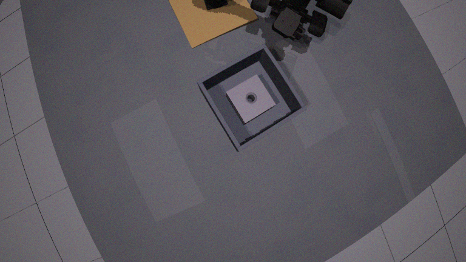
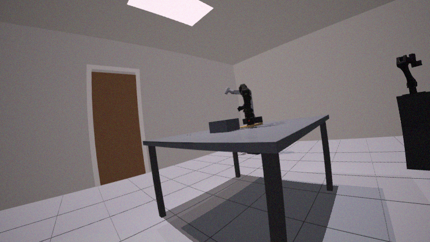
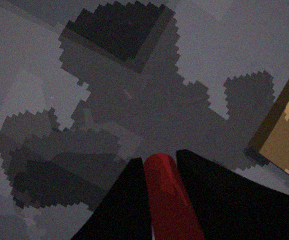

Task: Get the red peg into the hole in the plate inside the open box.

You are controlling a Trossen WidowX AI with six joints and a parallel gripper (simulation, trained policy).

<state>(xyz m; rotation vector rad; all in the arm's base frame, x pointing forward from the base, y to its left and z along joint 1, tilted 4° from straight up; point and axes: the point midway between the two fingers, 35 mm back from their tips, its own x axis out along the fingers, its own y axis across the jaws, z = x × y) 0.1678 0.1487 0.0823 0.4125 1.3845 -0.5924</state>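
The plate is 160 mm ahead of my gripper tip, 140 mm to the right of it and 20 mm below it. Also, from my gripper tip: red peg (30 mm above, 10 mm to the left, 10 mm behind); then grey box (160 mm ahead, 140 mm to the right, 40 mm below).
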